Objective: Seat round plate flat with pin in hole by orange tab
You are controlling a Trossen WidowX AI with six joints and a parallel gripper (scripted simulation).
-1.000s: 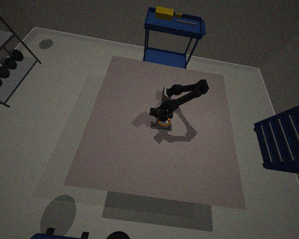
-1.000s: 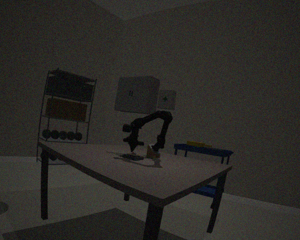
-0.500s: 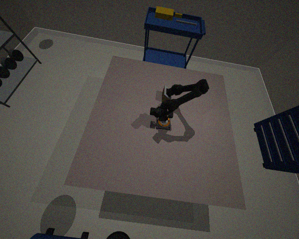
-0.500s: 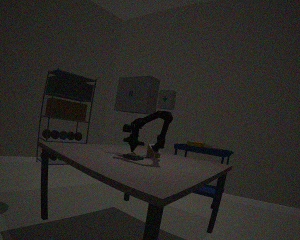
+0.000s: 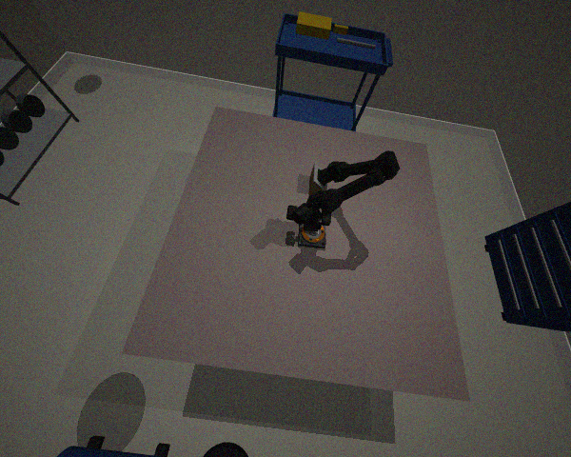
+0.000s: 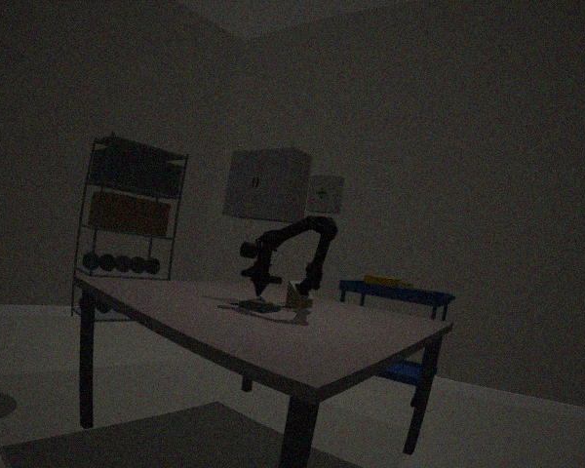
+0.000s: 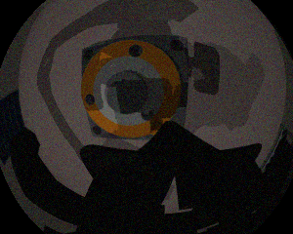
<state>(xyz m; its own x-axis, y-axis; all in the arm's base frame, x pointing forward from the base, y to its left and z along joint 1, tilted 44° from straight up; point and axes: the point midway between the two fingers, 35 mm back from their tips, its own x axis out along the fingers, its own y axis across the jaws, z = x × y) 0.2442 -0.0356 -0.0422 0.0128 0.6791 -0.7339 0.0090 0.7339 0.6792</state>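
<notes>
Right now the square base is 4 cm to the left of my gripper tip, 3 cm ahead of it and 2 cm below it.
</notes>
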